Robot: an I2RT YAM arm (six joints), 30 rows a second.
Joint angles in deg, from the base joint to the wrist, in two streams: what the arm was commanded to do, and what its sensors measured. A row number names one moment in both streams.
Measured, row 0:
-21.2 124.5 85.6 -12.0 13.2 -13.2
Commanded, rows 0 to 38:
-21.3 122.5 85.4 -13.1 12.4 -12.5
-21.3 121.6 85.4 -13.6 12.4 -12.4
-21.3 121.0 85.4 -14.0 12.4 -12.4
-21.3 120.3 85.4 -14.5 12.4 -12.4
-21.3 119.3 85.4 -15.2 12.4 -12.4
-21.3 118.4 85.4 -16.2 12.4 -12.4
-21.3 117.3 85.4 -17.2 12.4 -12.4
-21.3 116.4 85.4 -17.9 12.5 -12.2
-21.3 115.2 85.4 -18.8 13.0 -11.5
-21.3 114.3 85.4 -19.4 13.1 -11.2
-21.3 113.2 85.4 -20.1 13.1 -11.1
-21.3 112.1 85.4 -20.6 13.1 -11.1
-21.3 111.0 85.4 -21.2 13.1 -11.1
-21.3 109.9 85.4 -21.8 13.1 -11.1
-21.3 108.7 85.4 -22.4 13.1 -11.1
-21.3 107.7 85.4 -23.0 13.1 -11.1
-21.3 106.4 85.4 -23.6 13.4 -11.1
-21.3 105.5 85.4 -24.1 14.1 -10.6
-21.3 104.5 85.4 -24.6 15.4 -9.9
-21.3 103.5 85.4 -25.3 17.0 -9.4
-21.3 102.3 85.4 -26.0 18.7 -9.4
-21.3 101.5 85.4 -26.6 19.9 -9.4
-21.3 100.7 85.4 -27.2 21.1 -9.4
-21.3 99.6 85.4 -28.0 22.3 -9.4
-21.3 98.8 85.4 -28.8 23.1 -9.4
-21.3 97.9 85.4 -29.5 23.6 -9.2
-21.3 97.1 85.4 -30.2 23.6 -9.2
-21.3 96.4 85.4 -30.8 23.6 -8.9
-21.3 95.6 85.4 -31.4 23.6 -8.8
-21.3 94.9 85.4 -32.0 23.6 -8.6
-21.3 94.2 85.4 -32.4 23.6 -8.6
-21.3 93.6 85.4 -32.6 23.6 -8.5
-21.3 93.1 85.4 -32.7 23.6 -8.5
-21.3 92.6 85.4 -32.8 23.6 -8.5
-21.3 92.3 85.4 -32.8 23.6 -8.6
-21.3 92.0 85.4 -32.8 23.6 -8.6
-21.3 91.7 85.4 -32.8 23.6 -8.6
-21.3 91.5 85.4 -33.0 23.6 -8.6
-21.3 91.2 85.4 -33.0 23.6 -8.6
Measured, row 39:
-21.2 93.0 85.6 -32.9 22.5 -10.0
